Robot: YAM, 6 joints.
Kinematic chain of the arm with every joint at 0, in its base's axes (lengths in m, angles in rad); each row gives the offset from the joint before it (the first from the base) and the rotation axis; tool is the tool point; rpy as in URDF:
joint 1: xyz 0 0 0.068 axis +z
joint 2: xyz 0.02 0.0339 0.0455 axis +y
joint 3: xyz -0.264 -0.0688 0 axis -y
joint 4: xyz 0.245 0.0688 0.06 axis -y
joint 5: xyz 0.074 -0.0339 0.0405 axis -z
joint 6: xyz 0.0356 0 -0.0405 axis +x
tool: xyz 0 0 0 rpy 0 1.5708 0
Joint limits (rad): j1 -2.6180..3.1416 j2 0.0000..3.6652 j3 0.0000..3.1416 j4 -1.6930..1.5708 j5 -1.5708..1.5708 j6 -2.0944..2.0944
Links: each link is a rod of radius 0.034 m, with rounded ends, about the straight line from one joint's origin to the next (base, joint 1, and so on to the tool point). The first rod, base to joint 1, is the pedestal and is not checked.
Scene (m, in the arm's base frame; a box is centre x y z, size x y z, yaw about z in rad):
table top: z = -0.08
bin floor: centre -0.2 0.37 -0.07 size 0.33 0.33 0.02 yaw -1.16
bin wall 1: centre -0.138 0.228 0 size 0.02 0.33 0.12 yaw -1.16
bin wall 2: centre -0.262 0.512 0 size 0.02 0.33 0.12 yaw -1.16
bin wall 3: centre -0.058 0.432 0 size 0.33 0.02 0.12 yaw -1.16
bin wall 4: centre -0.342 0.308 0 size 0.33 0.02 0.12 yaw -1.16
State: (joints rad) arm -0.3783 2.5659 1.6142 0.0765 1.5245 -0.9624
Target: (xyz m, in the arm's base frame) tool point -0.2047 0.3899 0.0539
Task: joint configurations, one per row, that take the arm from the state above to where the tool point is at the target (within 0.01 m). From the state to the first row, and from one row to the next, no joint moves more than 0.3 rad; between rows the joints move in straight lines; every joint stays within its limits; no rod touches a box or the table.
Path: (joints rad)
1: -0.0990 2.5180 1.5911 0.0677 1.5296 -0.9624
2: 0.1803 2.4701 1.5679 0.0589 1.5348 -0.9624
3: 0.4595 2.4223 1.5448 0.0501 1.5399 -0.9624
4: 0.7388 2.3744 1.5217 0.0412 1.5451 -0.9624
5: 1.0181 2.3265 1.4985 0.0324 1.5502 -0.9624
6: 1.2974 2.2786 1.4754 0.0236 1.5554 -0.9624
7: 1.5766 2.2308 1.4523 0.0148 1.5605 -0.9624
8: 1.8559 2.1829 1.4292 0.0060 1.5657 -0.9624
9: 2.1352 2.1350 1.4060 -0.0028 1.5708 -0.9624
10: 2.1352 2.4082 1.4049 0.0112 1.5694 -0.9624

